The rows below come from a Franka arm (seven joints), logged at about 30 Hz.
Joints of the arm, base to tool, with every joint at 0 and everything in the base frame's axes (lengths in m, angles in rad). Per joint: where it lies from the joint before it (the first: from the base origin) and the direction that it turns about. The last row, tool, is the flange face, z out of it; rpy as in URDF.
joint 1: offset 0 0 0.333 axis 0 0 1
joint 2: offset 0 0 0 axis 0 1 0
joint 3: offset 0 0 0.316 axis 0 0 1
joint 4: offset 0.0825 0 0 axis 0 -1 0
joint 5: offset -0.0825 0 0.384 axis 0 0 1
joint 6: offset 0 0 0 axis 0 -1 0
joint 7: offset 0.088 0 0 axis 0 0 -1
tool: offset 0 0 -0.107 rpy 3.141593 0 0
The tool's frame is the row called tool.
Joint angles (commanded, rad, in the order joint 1, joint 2, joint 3, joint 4, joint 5, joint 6, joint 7), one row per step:
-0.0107 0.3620 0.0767 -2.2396 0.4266 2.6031 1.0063
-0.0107 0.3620 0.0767 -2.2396 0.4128 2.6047 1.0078
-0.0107 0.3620 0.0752 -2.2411 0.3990 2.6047 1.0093
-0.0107 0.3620 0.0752 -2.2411 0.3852 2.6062 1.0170
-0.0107 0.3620 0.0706 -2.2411 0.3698 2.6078 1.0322
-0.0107 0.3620 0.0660 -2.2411 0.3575 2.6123 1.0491
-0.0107 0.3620 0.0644 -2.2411 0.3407 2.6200 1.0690
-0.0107 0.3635 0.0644 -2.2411 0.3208 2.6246 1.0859
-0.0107 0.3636 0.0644 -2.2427 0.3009 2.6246 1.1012
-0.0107 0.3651 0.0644 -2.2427 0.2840 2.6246 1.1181
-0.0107 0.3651 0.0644 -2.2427 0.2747 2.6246 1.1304
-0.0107 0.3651 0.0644 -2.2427 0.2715 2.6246 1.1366
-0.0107 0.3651 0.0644 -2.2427 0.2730 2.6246 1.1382
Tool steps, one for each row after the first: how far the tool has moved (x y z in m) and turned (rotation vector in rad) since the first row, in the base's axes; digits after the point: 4 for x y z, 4 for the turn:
0.0002 0.0002 0.0002 -0.0075 -0.0019 0.0100
-0.0002 -0.0004 -0.0003 -0.0151 -0.0008 0.0190
0.0000 -0.0002 -0.0001 -0.0224 -0.0012 0.0230
0.0004 -0.0025 0.0000 -0.0320 0.0000 0.0168
0.0010 -0.0050 0.0004 -0.0406 -0.0011 0.0055
0.0019 -0.0059 0.0011 -0.0511 -0.0051 -0.0027
0.0023 -0.0056 0.0008 -0.0618 -0.0057 -0.0030
0.0017 -0.0052 0.0003 -0.0715 -0.0023 -0.0008
0.0016 -0.0048 -0.0005 -0.0796 0.0013 -0.0028
0.0017 -0.0046 -0.0005 -0.0840 0.0030 -0.0069
0.0017 -0.0045 -0.0005 -0.0855 0.0040 -0.0102
0.0017 -0.0046 -0.0005 -0.0847 0.0044 -0.0131

